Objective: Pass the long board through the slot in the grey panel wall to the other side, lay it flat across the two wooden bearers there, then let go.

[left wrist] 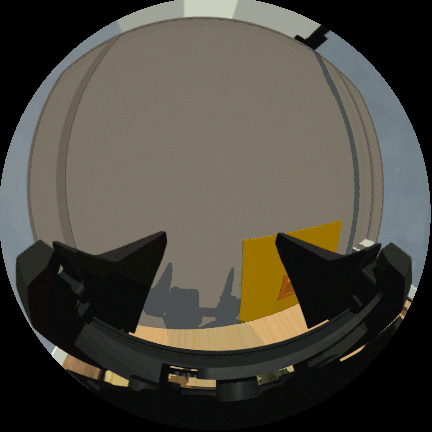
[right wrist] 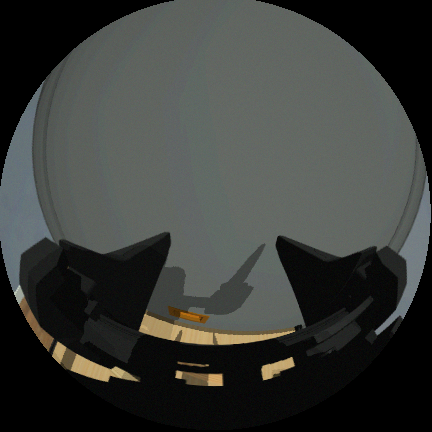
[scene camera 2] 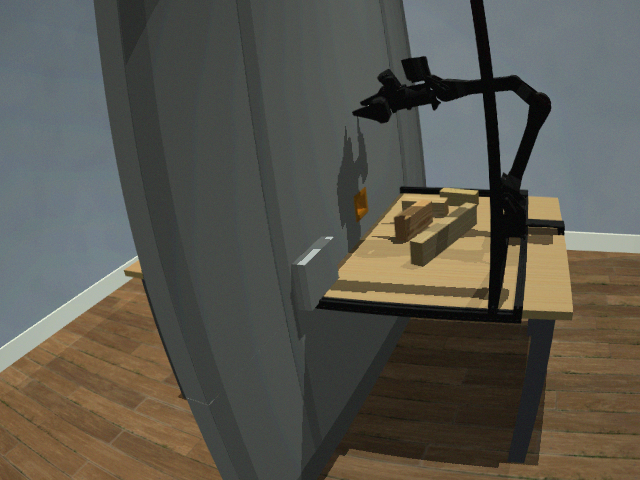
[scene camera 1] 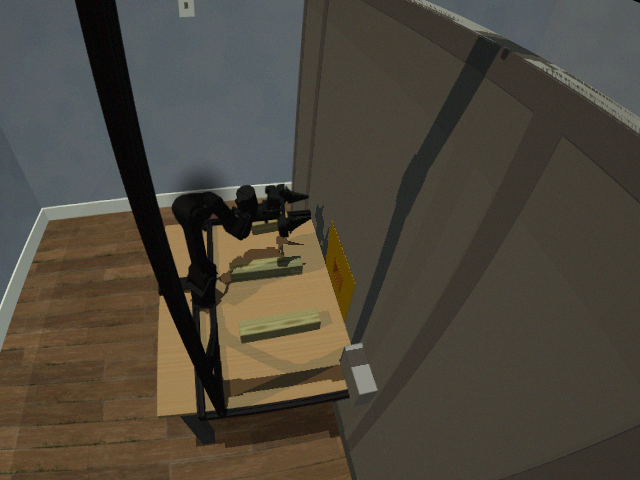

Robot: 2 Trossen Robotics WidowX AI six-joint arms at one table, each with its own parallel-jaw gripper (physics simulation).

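Pixels of known places: left gripper, between the fingertips: (left wrist: 222,238) (scene camera 1: 309,206); right gripper, between the fingertips: (right wrist: 225,240) (scene camera 2: 356,108); left arm's base, origin of its link: (scene camera 1: 203,299); right arm's base, origin of its link: (scene camera 2: 515,232).
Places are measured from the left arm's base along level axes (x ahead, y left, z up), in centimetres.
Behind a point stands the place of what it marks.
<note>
The grey panel wall (scene camera 1: 465,248) @[x 43.2, y -42.3, z 62.8 cm] (scene camera 2: 305,129) @[x 48.2, y -27.5, z 32.6 cm] (left wrist: 200,125) @[x 43.3, y 15.9, z 34.0 cm] (right wrist: 280,125) @[x 48.3, y 2.0, z 42.7 cm] has an orange-framed slot (scene camera 1: 337,275) @[x 43.9, y 0.0, z 4.6 cm] (scene camera 2: 360,205) @[x 46.8, y 1.8, z 5.4 cm] (right wrist: 188,315) @[x 47.5, y -1.2, z 4.6 cm]. In scene camera 1, two pale wooden bearers (scene camera 1: 266,269) @[x 21.7, y 7.5, z 2.7 cm] (scene camera 1: 279,326) @[x 22.4, y -14.7, z 2.8 cm] lie apart on the table, with no board across them. In scene camera 2, a reddish-brown timber (scene camera 2: 413,220) @[x 62.7, y -1.2, z 2.7 cm] and a longer pale timber (scene camera 2: 444,233) @[x 72.8, y -8.7, z 2.5 cm] lie side by side; which is the long board I cannot tell. My left gripper (scene camera 1: 308,204) @[x 36.5, y 15.1, z 21.9 cm] (left wrist: 222,238) @[x 36.5, y 15.1, z 21.9 cm] is open and empty, above the table near the wall. My right gripper (scene camera 2: 357,107) @[x 49.8, y 0.2, z 33.2 cm] (right wrist: 225,240) @[x 49.8, y 0.2, z 33.2 cm] is open and empty, high above the slot.
A yellow plate (scene camera 1: 331,248) @[x 43.2, y 7.6, z 9.6 cm] (left wrist: 260,270) @[x 43.2, y 8.1, z 12.8 cm] surrounds the slot on one side. Another pale timber (scene camera 1: 264,227) @[x 23.7, y 29.1, z 1.2 cm] lies farther back in scene camera 1. More pale timber (scene camera 2: 459,195) @[x 71.7, y 24.7, z 1.7 cm] lies behind the others in scene camera 2. A grey block (scene camera 1: 363,379) @[x 40.5, y -37.7, z 8.1 cm] (scene camera 2: 315,273) @[x 51.2, y -37.7, z 4.4 cm] juts from the wall. Black posts rise beside both tables.
</note>
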